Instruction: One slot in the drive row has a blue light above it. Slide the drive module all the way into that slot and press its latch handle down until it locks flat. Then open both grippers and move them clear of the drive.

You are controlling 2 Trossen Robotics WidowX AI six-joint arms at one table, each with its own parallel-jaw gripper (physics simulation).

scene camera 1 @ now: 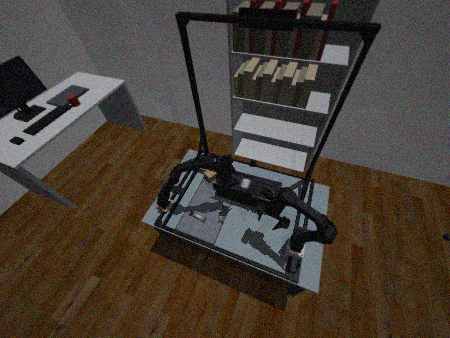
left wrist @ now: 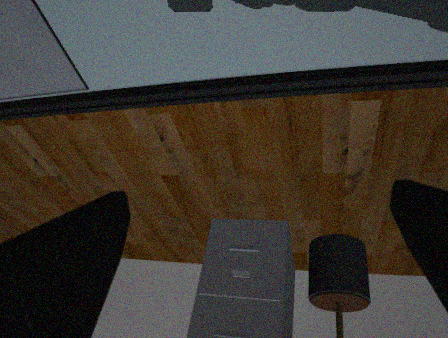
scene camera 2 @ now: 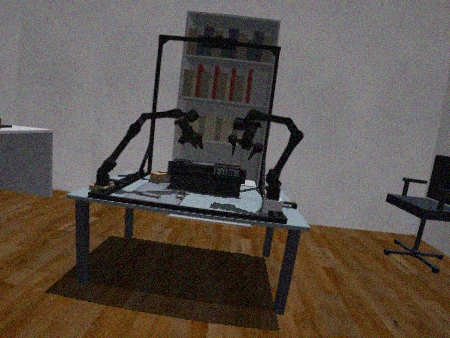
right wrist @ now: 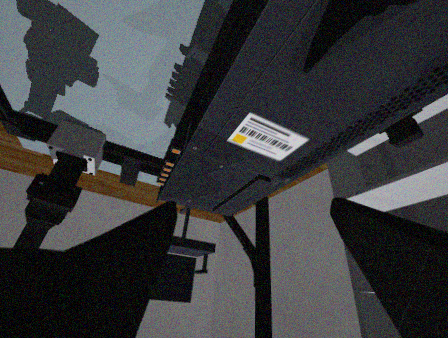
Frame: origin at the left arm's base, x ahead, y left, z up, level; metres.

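Where they show: left gripper, fingertip midpoint: (scene camera 1: 265, 225) (left wrist: 259, 199) (scene camera 2: 240, 157); right gripper, fingertip midpoint: (scene camera 1: 237, 178) (scene camera 2: 199, 148) (right wrist: 253, 207); left arm's base, origin of the base link: (scene camera 1: 296, 246) (scene camera 2: 272, 198) (right wrist: 72, 161); right arm's base, origin of the base link: (scene camera 1: 164, 203) (scene camera 2: 102, 184).
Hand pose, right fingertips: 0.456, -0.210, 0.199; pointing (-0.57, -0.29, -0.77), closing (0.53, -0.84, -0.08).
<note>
Things, the pixels of their top centre, and the offset from my right fingertips, as dx, dy, dz. Level surfaces: height alone.
- black server chassis, middle of its top: (right wrist: 259, 152) (scene camera 2: 208, 163) (scene camera 1: 248, 183) -0.060, -0.052, -0.096
- small drive module, middle of its top: (scene camera 2: 148, 194) (scene camera 1: 197, 216) +0.218, +0.244, -0.260
- grey mat, its level: dz -0.269
- tan block, middle of its top: (scene camera 2: 160, 172) (scene camera 1: 212, 171) +0.271, -0.130, -0.210
A black server chassis (scene camera 1: 244, 192) (scene camera 2: 203, 178) (right wrist: 256, 100) stands in the middle of the table, with its drive row (scene camera 2: 225, 172) on the front face. I cannot make out a blue light. A small drive module (scene camera 1: 198, 216) lies on the grey mat (scene camera 1: 203, 231) in front of the chassis, apart from both grippers. My right gripper (scene camera 2: 193, 141) (right wrist: 253, 207) is open and empty, high above the chassis' left part. My left gripper (scene camera 1: 270, 219) (scene camera 2: 244, 149) (left wrist: 259, 199) is open and empty, high above the chassis' right end.
A tan block (scene camera 1: 210, 174) (scene camera 2: 158, 176) sits left of the chassis. A tall black frame (scene camera 1: 190, 67) (scene camera 2: 156, 100) rises over the table. A bookshelf (scene camera 1: 274, 129) (scene camera 2: 230, 20) stands behind. The left wrist view shows a filing cabinet (left wrist: 246, 275) and a lamp (left wrist: 338, 265).
</note>
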